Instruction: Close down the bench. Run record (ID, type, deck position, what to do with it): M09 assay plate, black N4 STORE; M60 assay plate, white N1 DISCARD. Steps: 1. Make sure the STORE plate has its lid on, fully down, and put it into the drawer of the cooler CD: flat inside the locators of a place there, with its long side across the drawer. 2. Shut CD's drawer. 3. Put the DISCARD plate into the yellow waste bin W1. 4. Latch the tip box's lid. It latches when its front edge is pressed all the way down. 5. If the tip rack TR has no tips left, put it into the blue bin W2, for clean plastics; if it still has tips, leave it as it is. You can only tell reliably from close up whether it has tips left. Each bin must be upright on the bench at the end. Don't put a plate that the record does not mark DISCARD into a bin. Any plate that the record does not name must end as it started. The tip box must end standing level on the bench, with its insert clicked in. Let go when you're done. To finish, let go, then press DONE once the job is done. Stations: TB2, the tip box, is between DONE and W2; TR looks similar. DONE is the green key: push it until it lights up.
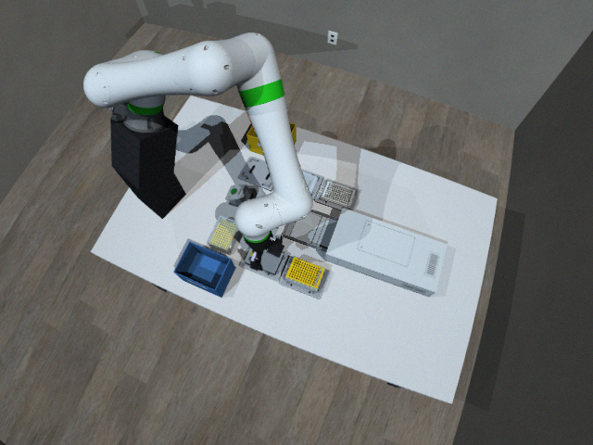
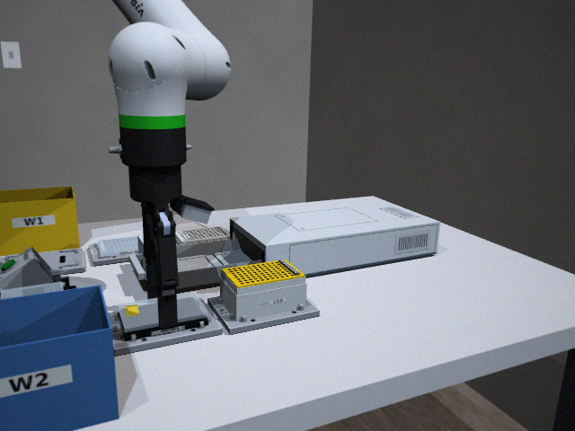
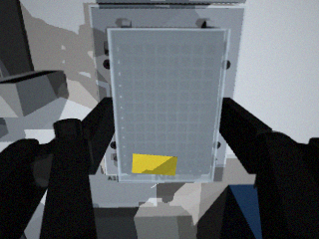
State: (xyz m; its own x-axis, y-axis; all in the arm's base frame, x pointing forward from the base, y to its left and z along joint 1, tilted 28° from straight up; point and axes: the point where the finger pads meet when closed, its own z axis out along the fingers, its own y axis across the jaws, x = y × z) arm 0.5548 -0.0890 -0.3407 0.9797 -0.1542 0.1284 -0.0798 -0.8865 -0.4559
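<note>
Now: the black plate 3 cm below my hand. Also, from my hand: yellow insert: 18 cm behind, 4 cm to the left; then blue bin W2: 19 cm behind, 12 cm to the right, 1 cm below; then yellow-topped tip rack TR: 16 cm ahead, 3 cm to the right.
</note>
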